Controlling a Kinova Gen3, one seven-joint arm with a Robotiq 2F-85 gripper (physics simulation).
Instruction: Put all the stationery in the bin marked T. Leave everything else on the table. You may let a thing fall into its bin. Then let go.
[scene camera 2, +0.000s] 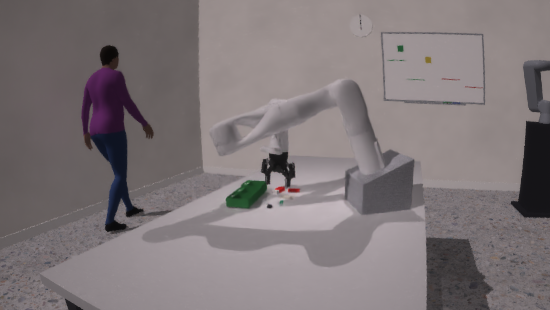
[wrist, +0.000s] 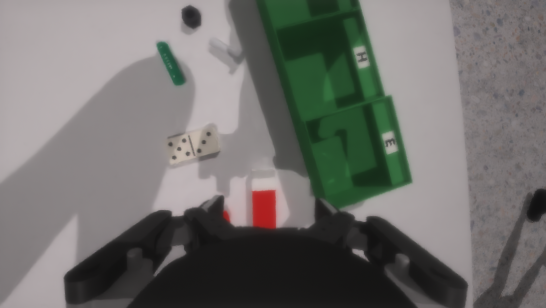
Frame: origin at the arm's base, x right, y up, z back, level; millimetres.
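Seen in the pictures: gripper, between the fingertips: (scene camera 2: 277, 185) (wrist: 269, 206); arm's base, origin of its link: (scene camera 2: 373, 168).
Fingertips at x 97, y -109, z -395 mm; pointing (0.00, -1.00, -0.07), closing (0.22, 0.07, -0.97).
Observation:
Pixels of each thing's top centre, then the offset from my fingertips to it. "spot": a spot on its surface instead.
- red block with a white end, centre of its top: (wrist: 264, 202) (scene camera 2: 278, 188) dx -1, dy -12, dz +5 mm
- red stick, centre of its top: (wrist: 201, 229) (scene camera 2: 294, 188) dx +12, dy -10, dz +69 mm
- green bin row, a spot on its surface: (wrist: 295, 107) spot: dx -86, dy +3, dz -40 mm
- domino, centre of its top: (wrist: 191, 145) dx -71, dy -18, dz +65 mm
- green marked stick, centre of its top: (wrist: 167, 59) (scene camera 2: 281, 201) dx -157, dy -14, dz +71 mm
- black hexagonal nut, centre of its top: (wrist: 189, 13) (scene camera 2: 269, 205) dx -199, dy -16, dz +42 mm
My gripper (scene camera 2: 278, 184) (wrist: 269, 206) is open and empty, low above the table. A red block with a white end (scene camera 2: 280, 189) (wrist: 264, 207), like a sleeved eraser, lies between the fingertips in the wrist view, its near part hidden by the gripper. A red stick (scene camera 2: 294, 190) (wrist: 226, 216) is mostly hidden behind the left finger in the wrist view. The green bin row (scene camera 2: 245, 197) (wrist: 295, 107) stands beside them. Compartments marked H and E show in the wrist view; another shows partly at the top, its label out of view, so T is not readable.
A domino (wrist: 194, 145), a green marked stick (scene camera 2: 281, 202) (wrist: 170, 63), a black hexagonal nut (scene camera 2: 269, 206) (wrist: 191, 17) and a whitish, tee-like piece (wrist: 225, 50) lie left of the bins in the wrist view. A person (scene camera 2: 107, 110) is beyond the table.

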